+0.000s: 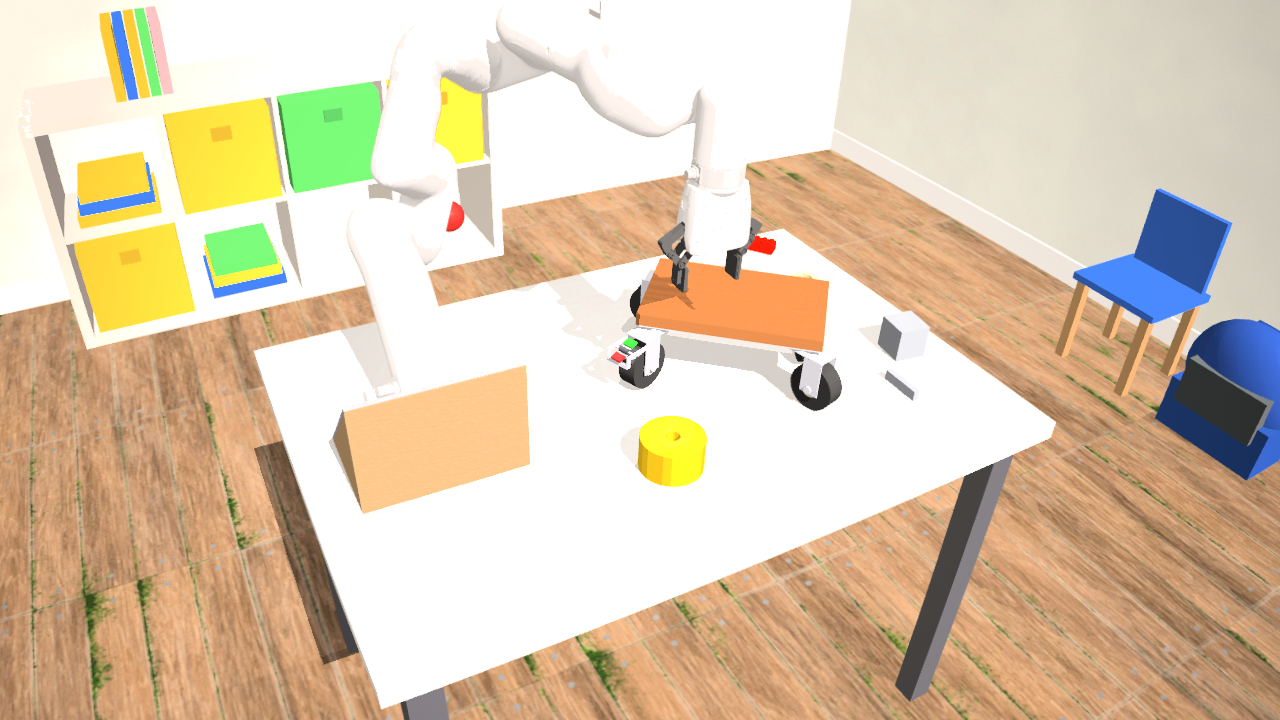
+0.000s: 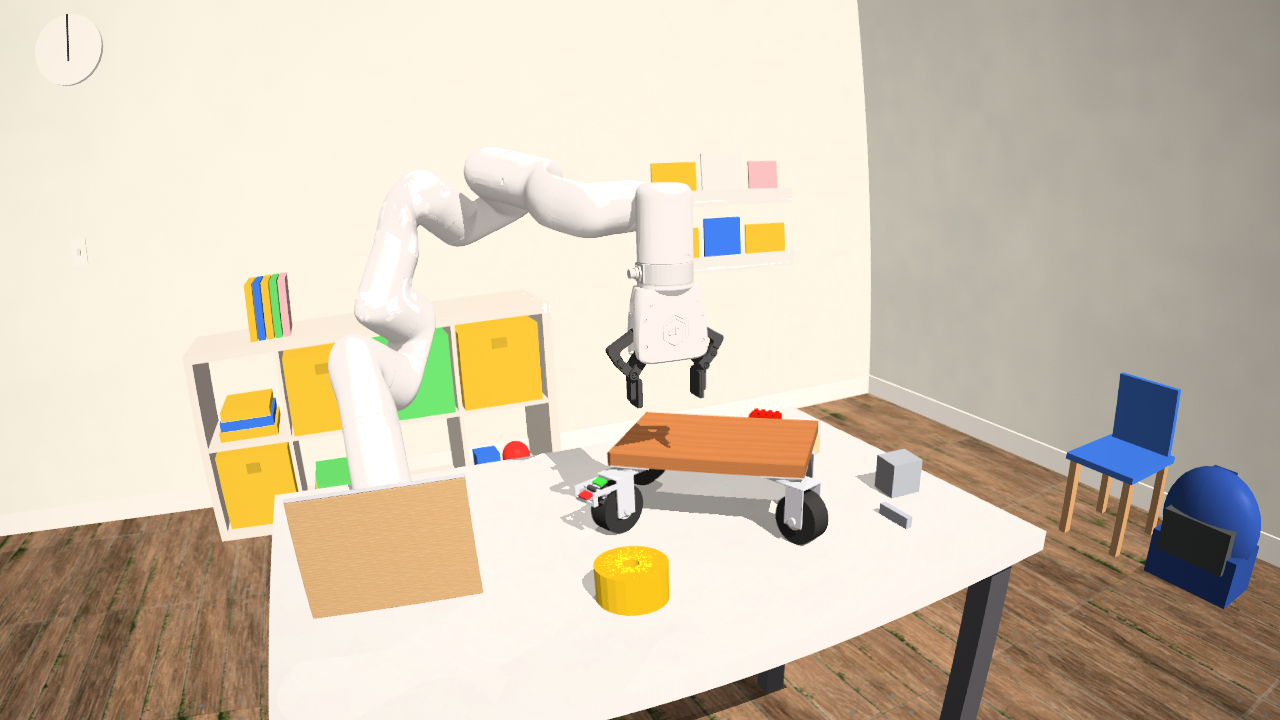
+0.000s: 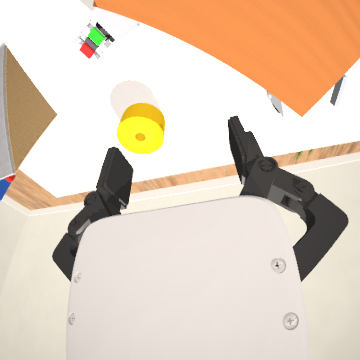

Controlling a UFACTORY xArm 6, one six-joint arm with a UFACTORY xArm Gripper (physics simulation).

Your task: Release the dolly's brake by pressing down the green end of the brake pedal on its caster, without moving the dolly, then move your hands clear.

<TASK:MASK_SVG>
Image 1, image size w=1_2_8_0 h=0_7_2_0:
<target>my gripper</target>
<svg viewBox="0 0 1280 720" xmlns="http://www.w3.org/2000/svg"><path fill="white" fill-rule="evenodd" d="M748 180L745 179L744 183L737 188L727 190L703 187L691 179L686 181L680 201L677 225L658 240L658 245L663 254L673 262L671 281L681 292L687 291L689 268L686 265L692 256L703 256L727 251L724 270L733 279L740 279L743 255L747 254L748 247L754 242L755 236L762 227L762 223L751 217L751 197Z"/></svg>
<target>dolly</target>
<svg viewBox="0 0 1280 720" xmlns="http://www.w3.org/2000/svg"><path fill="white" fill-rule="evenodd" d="M607 347L607 360L619 366L621 379L640 389L651 385L663 367L665 350L660 344L660 335L667 331L682 331L777 345L794 351L797 361L803 362L803 364L796 367L791 374L791 389L796 399L809 410L821 411L837 401L842 393L842 381L835 369L838 355L823 348L829 293L829 281L747 269L741 269L740 279L735 280L725 272L725 266L688 262L686 265L689 268L687 291L681 292L671 281L673 262L667 258L660 258L656 269L648 271L641 279L641 285L631 295L630 309L636 318L637 327L628 331L624 338ZM618 348L620 352L616 352L613 356L611 356L611 350L614 348Z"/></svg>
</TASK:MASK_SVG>
